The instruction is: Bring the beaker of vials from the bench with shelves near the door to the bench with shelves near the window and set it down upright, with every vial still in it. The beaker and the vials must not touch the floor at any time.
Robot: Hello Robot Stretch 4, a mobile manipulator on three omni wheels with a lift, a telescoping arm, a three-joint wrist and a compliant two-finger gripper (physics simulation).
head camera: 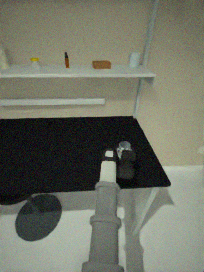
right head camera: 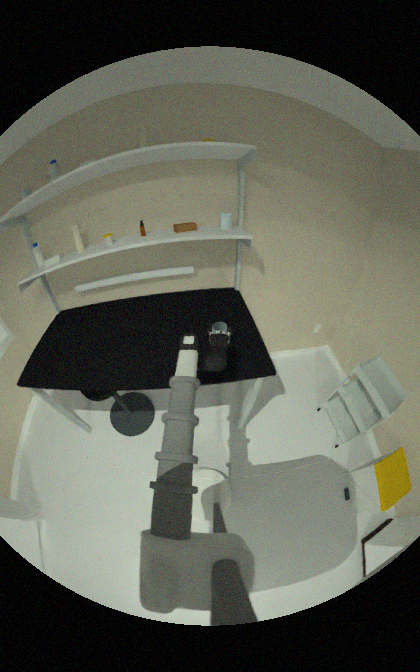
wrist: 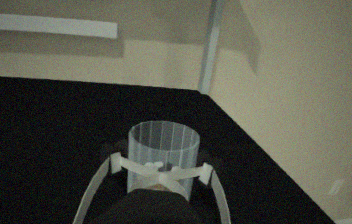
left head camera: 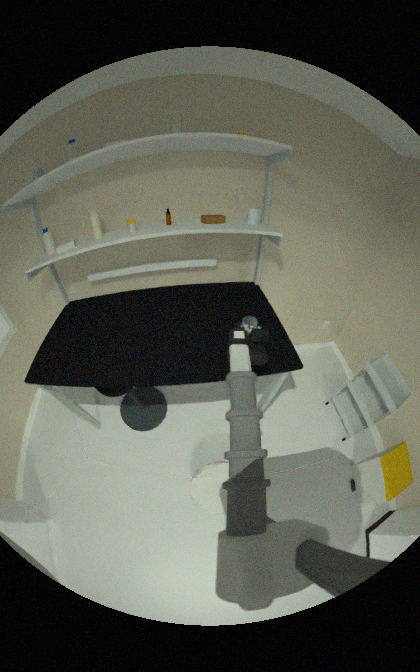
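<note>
The clear beaker (head camera: 125, 145) (left head camera: 249, 321) (right head camera: 219, 327) (wrist: 164, 142) stands upright over the right part of the black-topped bench with shelves (head camera: 60, 150) (left head camera: 150, 330) (right head camera: 125, 340) (wrist: 60, 130). My gripper (head camera: 125, 151) (left head camera: 249, 329) (right head camera: 219, 334) (wrist: 162, 156) is shut on the beaker, one finger on each side. The vials (wrist: 155, 165) show dimly through the beaker wall, with pale caps and something brownish lower down. The fingers and wrist hide the beaker's base, so I cannot tell whether it touches the bench top. How many vials there are is unclear.
Shelves (left head camera: 190, 142) (right head camera: 150, 241) with bottles, jars and a brown box (head camera: 102, 64) (left head camera: 213, 219) hang above the bench. A dark round stool base (left head camera: 143, 408) (right head camera: 132, 414) is below its front edge. A step stool (left head camera: 371, 395) and a yellow panel (left head camera: 397, 471) are at right.
</note>
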